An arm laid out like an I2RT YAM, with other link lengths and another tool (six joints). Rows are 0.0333 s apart.
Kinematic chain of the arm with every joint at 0, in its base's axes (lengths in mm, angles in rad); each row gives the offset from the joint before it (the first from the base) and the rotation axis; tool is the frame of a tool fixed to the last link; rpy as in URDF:
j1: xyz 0 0 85 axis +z
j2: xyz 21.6 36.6 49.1 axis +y
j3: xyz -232.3 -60.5 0 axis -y
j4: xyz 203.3 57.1 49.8 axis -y
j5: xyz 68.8 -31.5 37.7 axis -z
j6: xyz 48.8 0 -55.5 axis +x
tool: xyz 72 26 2 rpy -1.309 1.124 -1.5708
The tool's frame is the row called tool.
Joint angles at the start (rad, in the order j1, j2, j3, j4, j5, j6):
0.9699 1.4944 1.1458 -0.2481 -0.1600 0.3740
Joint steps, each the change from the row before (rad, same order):
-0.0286 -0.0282 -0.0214 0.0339 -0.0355 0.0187
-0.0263 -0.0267 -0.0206 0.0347 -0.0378 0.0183
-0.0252 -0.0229 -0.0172 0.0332 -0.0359 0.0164
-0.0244 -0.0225 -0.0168 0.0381 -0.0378 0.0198
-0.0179 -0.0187 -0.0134 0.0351 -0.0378 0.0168
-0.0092 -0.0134 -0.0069 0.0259 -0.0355 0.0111
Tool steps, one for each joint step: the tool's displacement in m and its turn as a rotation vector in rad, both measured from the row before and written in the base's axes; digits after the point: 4 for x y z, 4 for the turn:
0.0042 -0.0052 0.0082 0.0506 0.0068 -0.0089
0.0030 -0.0048 0.0081 0.0503 0.0056 -0.0029
0.0029 -0.0045 0.0077 0.0466 0.0028 -0.0012
0.0025 -0.0042 0.0085 0.0509 0.0015 0.0012
0.0005 -0.0030 0.0080 0.0459 -0.0005 0.0104
-0.0017 -0.0013 0.0070 0.0363 -0.0020 0.0200

